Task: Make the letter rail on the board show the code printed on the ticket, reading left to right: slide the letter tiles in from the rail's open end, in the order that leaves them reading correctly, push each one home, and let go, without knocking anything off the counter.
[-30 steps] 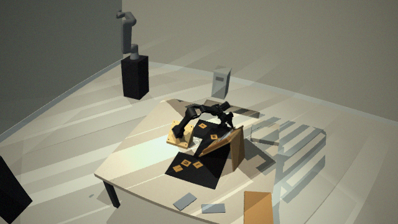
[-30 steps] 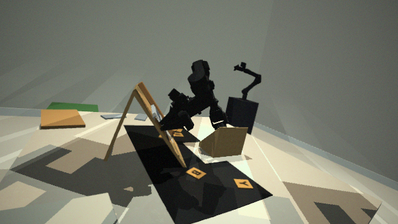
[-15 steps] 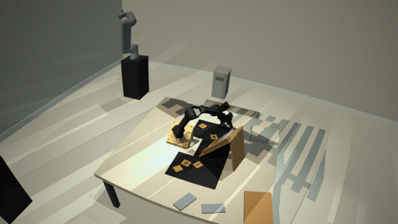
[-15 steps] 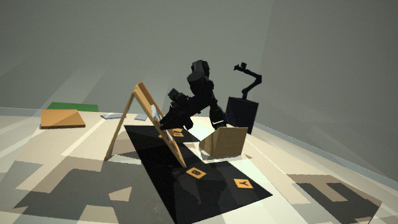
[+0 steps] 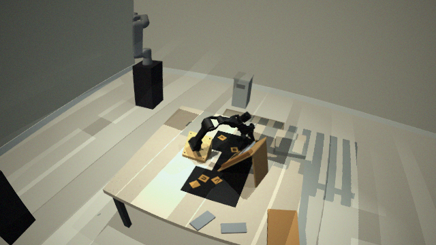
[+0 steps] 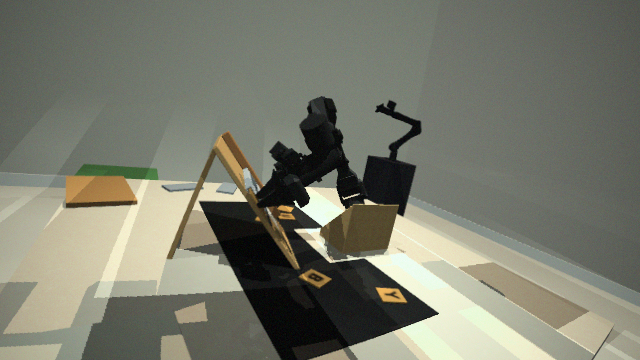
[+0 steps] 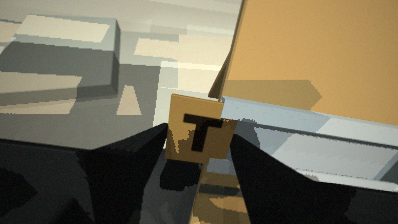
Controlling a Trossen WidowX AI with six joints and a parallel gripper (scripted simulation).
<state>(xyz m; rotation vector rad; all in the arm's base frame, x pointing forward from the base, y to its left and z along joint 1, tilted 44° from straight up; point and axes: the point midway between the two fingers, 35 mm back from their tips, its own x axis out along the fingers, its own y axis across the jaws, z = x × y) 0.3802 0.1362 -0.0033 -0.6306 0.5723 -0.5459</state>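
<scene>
Right now my gripper tip is 110 mm past the white ticket, 130 mm to the left of it and 90 mm above it. The rest, counted from my gripper tip: letter tile marked t: right at my gripper tip; then black mat: 200 mm behind, 100 mm to the right, 170 mm below; then pale grey box: 310 mm ahead, 260 mm to the left, 150 mm below.
</scene>
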